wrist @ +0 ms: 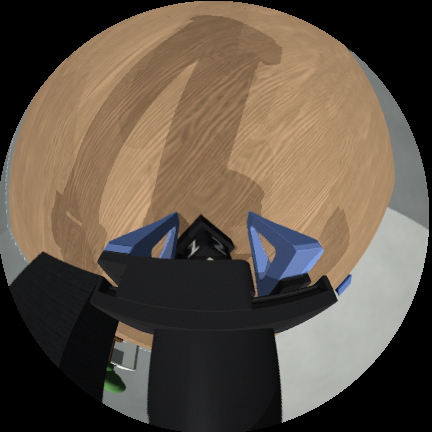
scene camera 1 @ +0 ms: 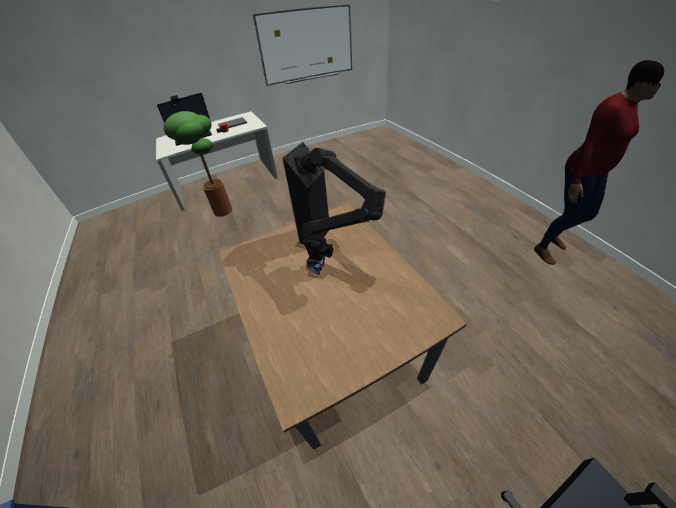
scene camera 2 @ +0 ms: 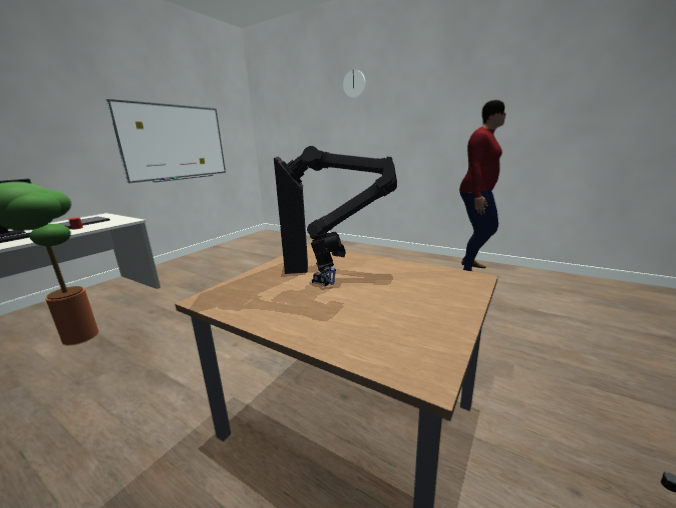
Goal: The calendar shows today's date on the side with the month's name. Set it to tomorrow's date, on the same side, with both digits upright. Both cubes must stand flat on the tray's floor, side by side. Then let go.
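Seen in the pictures: gripper, fingertip midpoint: (wrist: 212, 216) (scene camera 1: 320, 270) (scene camera 2: 331, 282); arm's base, origin of the base link: (scene camera 1: 305, 165) (scene camera 2: 290, 173).
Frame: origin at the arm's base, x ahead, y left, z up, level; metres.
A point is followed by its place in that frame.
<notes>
In the wrist view the black calendar tray (wrist: 220, 233) (scene camera 2: 318, 279) is turned with a corner away from the camera, low between my blue fingers. Dark cube faces (wrist: 206, 241) {x 0.271, y -0.058, z -0.443 m} show inside it, with white digits that look like a 1 and a 2 on faces turned different ways. I cannot tell whether they belong to one cube or two. The lower part and the month's name are hidden behind the gripper body. My gripper (wrist: 212, 216) {x 0.283, y -0.056, z -0.472 m} (scene camera 1: 316, 267) {x 0.283, y -0.056, z -0.472 m} (scene camera 2: 328, 276) {x 0.283, y -0.056, z -0.472 m} is open, fingers apart on either side of the calendar, holding nothing, close above the table.
The wooden table (scene camera 1: 355, 338) {x 0.723, y -0.032, z -0.477 m} (scene camera 2: 393, 327) {x 0.697, y -0.200, z -0.478 m} carries the arm's black column (scene camera 1: 307, 202) {x 0.092, y -0.035, z -0.158 m} (scene camera 2: 291, 229) {x 0.055, y -0.072, z -0.251 m}, which stands close behind the calendar. The arm's shadow falls across the table. A person (scene camera 1: 606, 136) (scene camera 2: 483, 163) is by the wall, away from the table.
</notes>
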